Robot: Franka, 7 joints.
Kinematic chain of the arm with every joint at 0, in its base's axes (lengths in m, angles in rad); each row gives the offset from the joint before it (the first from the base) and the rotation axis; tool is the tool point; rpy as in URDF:
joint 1: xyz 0 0 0.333 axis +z
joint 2: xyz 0 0 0 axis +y
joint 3: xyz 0 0 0.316 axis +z
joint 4: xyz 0.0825 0 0 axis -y
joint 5: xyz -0.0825 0 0.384 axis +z
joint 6: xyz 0 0 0 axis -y
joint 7: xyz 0.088 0 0 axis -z
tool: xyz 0 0 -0.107 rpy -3.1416 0 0
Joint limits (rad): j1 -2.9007..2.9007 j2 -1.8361..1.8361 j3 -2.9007..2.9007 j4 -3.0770..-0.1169 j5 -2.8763..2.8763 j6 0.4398..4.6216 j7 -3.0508..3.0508
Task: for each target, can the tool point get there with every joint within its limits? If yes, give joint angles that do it. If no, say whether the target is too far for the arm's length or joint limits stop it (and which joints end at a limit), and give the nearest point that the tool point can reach.
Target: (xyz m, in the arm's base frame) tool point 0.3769 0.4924 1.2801
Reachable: no: too far | nearest point 0.2856 0.3732 1.0507 | short by 0.274 m
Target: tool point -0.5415 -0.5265 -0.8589
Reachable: no: too far | nearest point -0.3619 -0.3519 -0.3124 | short by 0.601 m
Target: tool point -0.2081 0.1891 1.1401
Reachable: yes | joints 1.3745 0.2525 1.7007 -0.5422 -0.6946 2.7941 2.4776
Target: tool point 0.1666 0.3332 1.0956
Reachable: yes | joints 1.2302 0.1635 -0.0406 -0.4441 -1.2121 2.1725 -1.3842
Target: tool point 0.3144 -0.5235 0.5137
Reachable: yes | joints 1.2160 -1.4857 -1.0029 -1.4855 1.8449 3.8787 1.7648
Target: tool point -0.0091 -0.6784 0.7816
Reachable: yes | joints -2.0000 0.4852 0.8414 -0.9015 -1.4552 1.9139 0.1877
